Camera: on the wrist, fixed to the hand. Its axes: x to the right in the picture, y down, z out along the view.
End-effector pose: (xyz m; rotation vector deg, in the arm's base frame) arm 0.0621 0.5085 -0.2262 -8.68 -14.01 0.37
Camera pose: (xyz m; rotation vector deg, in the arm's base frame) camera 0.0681 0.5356 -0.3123 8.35 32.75 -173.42
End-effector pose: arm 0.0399 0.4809 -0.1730 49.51 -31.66 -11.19
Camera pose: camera 0.0685 0.5651 -0.1896 38.96 112.89 -133.55
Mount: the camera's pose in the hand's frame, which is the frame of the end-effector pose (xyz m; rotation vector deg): -0.0142 0.0398 -0.0800 12.60 -46.92 173.24
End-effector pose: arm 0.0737 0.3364 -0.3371 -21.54 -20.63 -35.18
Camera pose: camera 0.1044 0.3380 -0.4222 -28.36 -13.20 147.11
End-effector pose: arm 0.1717 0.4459 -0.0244 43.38 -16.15 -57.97
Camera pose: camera 0.2339 0.5052 -0.0527 -28.07 -84.35 99.49
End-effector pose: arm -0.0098 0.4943 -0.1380 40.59 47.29 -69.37
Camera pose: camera 0.0139 0.5767 -0.1668 34.90 -69.39 73.54
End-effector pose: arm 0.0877 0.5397 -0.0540 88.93 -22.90 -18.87
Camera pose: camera 0.1090 0.6175 -0.0130 -28.26 -149.52 85.67
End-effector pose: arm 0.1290 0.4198 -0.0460 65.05 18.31 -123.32
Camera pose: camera 0.2119 0.4363 -0.0782 -9.03 -69.52 24.82
